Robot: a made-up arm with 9 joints. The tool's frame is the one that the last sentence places.
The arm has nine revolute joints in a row. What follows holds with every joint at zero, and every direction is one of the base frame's.
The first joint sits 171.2 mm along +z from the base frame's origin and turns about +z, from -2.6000 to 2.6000 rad.
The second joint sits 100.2 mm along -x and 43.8 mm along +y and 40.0 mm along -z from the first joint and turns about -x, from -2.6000 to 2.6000 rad.
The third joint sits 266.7 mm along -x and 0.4 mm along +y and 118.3 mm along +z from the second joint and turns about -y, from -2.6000 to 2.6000 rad.
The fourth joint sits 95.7 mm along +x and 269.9 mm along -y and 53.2 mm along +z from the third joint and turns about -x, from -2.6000 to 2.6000 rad.
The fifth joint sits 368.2 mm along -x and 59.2 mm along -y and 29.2 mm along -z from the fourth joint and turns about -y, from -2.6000 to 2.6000 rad.
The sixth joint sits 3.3 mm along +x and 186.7 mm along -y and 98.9 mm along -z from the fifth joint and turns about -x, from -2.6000 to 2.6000 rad.
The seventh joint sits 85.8 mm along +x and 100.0 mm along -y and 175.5 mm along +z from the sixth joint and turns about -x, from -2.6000 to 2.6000 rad.
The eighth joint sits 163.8 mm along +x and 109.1 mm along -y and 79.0 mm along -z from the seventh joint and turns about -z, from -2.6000 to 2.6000 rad.
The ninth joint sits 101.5 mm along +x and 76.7 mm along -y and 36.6 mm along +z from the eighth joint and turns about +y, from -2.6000 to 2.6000 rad.
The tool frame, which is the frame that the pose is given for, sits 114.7 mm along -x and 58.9 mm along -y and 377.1 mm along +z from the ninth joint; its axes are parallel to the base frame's.
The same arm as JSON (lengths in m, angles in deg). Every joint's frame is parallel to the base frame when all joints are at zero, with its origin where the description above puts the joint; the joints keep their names.
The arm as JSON. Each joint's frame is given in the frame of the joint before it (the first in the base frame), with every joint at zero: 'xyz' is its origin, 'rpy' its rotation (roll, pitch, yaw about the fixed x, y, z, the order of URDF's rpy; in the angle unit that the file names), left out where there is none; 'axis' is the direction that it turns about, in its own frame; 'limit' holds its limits. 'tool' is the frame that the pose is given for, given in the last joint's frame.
{"units": {"length": "m", "angle": "deg"}, "joints": [
  {"name": "joint 1", "type": "revolute", "origin": {"xyz": [0.0, 0.0, 0.1712]}, "axis": [0.0, 0.0, 1.0], "limit": {"lower": -148.97, "upper": 148.97}},
  {"name": "joint 2", "type": "revolute", "origin": {"xyz": [-0.1002, 0.0438, -0.04]}, "axis": [-1.0, 0.0, 0.0], "limit": {"lower": -148.97, "upper": 148.97}},
  {"name": "joint 3", "type": "revolute", "origin": {"xyz": [-0.2667, 0.0004, 0.1183]}, "axis": [0.0, -1.0, 0.0], "limit": {"lower": -148.97, "upper": 148.97}},
  {"name": "joint 4", "type": "revolute", "origin": {"xyz": [0.0957, -0.2699, 0.0532]}, "axis": [-1.0, 0.0, 0.0], "limit": {"lower": -148.97, "upper": 148.97}},
  {"name": "joint 5", "type": "revolute", "origin": {"xyz": [-0.3682, -0.0592, -0.0292]}, "axis": [0.0, -1.0, 0.0], "limit": {"lower": -148.97, "upper": 148.97}},
  {"name": "joint 6", "type": "revolute", "origin": {"xyz": [0.0033, -0.1867, -0.0989]}, "axis": [-1.0, 0.0, 0.0], "limit": {"lower": -148.97, "upper": 148.97}},
  {"name": "joint 7", "type": "revolute", "origin": {"xyz": [0.0858, -0.1, 0.1755]}, "axis": [-1.0, 0.0, 0.0], "limit": {"lower": -148.97, "upper": 148.97}},
  {"name": "joint 8", "type": "revolute", "origin": {"xyz": [0.1638, -0.1091, -0.079]}, "axis": [0.0, 0.0, -1.0], "limit": {"lower": -148.97, "upper": 148.97}},
  {"name": "joint 9", "type": "revolute", "origin": {"xyz": [0.1015, -0.0767, 0.0366]}, "axis": [0.0, 1.0, 0.0], "limit": {"lower": -148.97, "upper": 148.97}}
], "tool": {"origin": {"xyz": [-0.1147, -0.0589, 0.3771]}}}

